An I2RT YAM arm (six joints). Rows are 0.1 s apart.
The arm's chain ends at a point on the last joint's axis. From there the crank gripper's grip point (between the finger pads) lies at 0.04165 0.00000 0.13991 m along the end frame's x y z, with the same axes.
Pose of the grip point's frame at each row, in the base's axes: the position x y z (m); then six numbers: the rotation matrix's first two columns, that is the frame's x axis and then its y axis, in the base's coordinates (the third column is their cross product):
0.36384, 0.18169, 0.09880, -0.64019, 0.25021, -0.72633, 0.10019, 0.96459, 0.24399
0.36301, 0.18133, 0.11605, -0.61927, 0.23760, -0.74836, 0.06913, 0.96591, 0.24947
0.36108, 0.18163, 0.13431, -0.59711, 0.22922, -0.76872, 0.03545, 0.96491, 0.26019
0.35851, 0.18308, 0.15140, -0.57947, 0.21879, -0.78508, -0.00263, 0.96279, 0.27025
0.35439, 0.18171, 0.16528, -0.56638, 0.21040, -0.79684, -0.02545, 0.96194, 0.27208
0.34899, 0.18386, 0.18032, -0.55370, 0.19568, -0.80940, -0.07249, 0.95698, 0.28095
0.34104, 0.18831, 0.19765, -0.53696, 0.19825, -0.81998, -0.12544, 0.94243, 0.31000
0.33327, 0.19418, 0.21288, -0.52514, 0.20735, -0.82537, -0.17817, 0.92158, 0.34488
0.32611, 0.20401, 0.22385, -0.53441, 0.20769, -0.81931, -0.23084, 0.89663, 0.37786
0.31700, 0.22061, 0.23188, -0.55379, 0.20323, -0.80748, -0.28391, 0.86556, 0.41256
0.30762, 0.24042, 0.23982, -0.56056, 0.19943, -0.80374, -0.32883, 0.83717, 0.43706
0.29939, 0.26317, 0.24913, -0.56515, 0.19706, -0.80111, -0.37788, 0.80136, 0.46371
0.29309, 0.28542, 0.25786, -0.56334, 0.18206, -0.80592, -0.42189, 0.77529, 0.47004
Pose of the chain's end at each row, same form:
0.28394, 0.15960, 0.21896, -0.64019, 0.25021, -0.72633, 0.10019, 0.96459, 0.24399
0.27938, 0.15706, 0.23321, -0.61927, 0.23760, -0.74836, 0.06913, 0.96591, 0.24947
0.27383, 0.15416, 0.24807, -0.59711, 0.22922, -0.76872, 0.03545, 0.96491, 0.26019
0.26862, 0.15177, 0.26207, -0.57947, 0.21879, -0.78508, -0.00263, 0.96279, 0.27025
0.26273, 0.14855, 0.27395, -0.56638, 0.21040, -0.79684, -0.02545, 0.96194, 0.27208
0.25599, 0.14574, 0.28618, -0.55370, 0.19568, -0.80940, -0.07249, 0.95698, 0.28095
0.24669, 0.14237, 0.29912, -0.53696, 0.19825, -0.81998, -0.12544, 0.94243, 0.31000
0.23872, 0.13963, 0.30980, -0.52514, 0.20735, -0.82537, -0.17817, 0.92158, 0.34488
0.23461, 0.14065, 0.31831, -0.53441, 0.20769, -0.81931, -0.23084, 0.89663, 0.37786
0.23055, 0.14811, 0.32450, -0.55379, 0.20323, -0.80748, -0.28391, 0.86556, 0.41256
0.22463, 0.16086, 0.32978, -0.56056, 0.19943, -0.80374, -0.32883, 0.83717, 0.43706
0.22032, 0.17594, 0.33544, -0.56515, 0.19706, -0.80111, -0.37788, 0.80136, 0.46371
0.21716, 0.19322, 0.34179, -0.56334, 0.18206, -0.80592, -0.42189, 0.77529, 0.47004

